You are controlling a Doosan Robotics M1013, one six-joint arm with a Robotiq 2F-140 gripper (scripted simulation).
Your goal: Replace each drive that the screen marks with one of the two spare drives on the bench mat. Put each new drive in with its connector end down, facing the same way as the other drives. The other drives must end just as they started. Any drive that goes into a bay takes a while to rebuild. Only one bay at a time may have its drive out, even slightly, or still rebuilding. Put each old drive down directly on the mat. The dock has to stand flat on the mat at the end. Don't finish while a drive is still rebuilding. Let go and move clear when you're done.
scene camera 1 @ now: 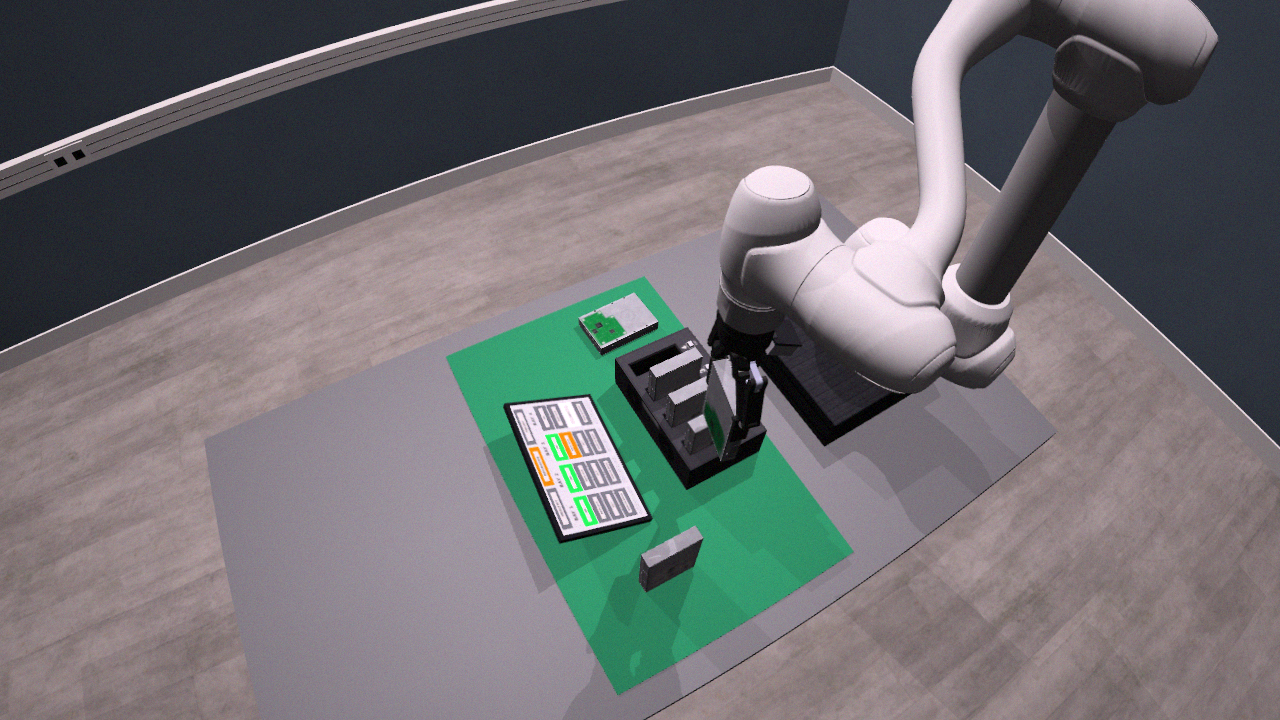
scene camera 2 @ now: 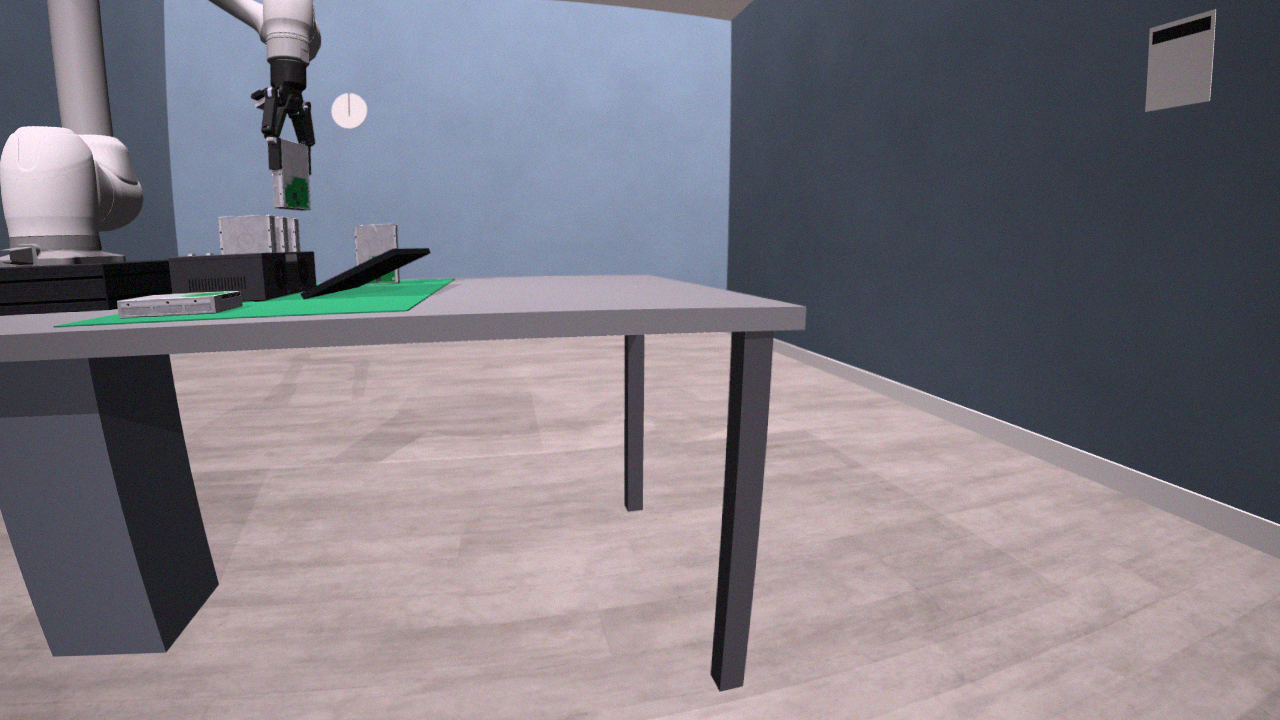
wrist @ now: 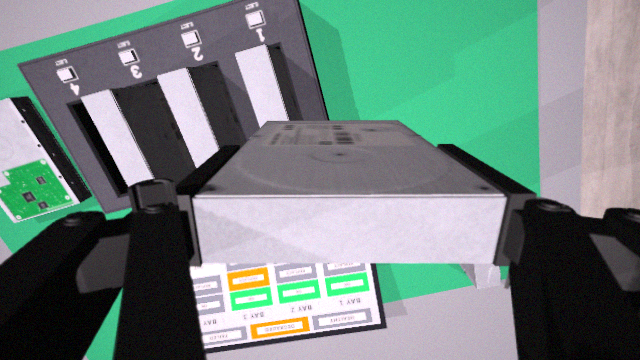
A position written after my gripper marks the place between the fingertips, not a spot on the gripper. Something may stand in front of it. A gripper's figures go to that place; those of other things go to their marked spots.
Labels:
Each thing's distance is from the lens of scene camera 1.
my gripper (scene camera 1: 725,409): 101 cm
drive (scene camera 1: 719,405): 99 cm

